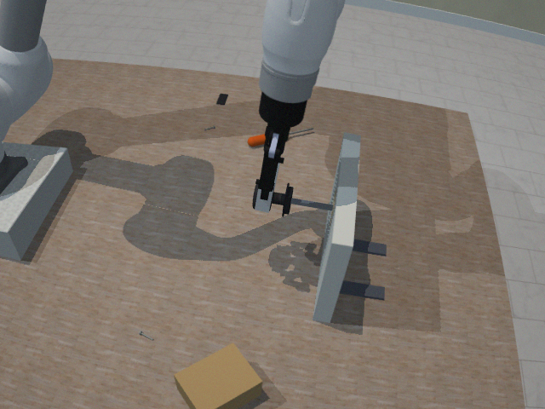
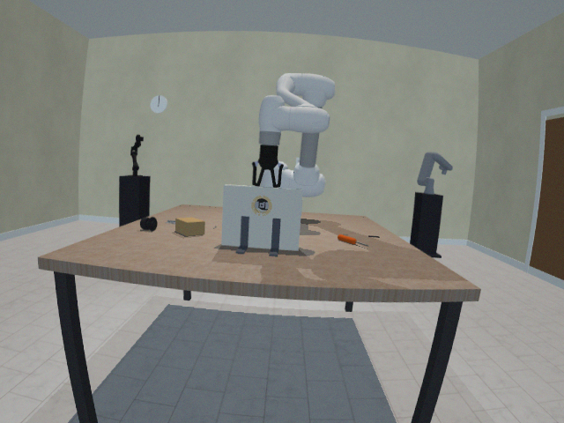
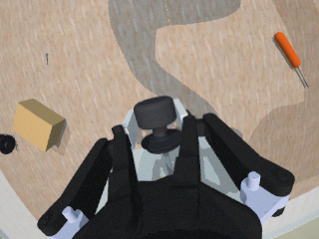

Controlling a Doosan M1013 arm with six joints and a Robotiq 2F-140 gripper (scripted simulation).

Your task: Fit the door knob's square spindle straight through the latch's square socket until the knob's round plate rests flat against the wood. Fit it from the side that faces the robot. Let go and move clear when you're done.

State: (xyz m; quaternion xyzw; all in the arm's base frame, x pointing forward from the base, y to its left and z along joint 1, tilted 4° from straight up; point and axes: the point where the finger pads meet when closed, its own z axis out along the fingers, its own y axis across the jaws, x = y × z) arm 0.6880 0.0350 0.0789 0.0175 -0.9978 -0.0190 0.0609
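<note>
Right now my hand is 15 cm short of the white door panel and 5 cm above it. The rest, counted from my hand: tan box: 34 cm to the right, 16 cm below; small black piece: 53 cm to the left, 24 cm behind, 19 cm below; small screw: 26 cm to the right, 19 cm below, 17 cm behind.
</note>
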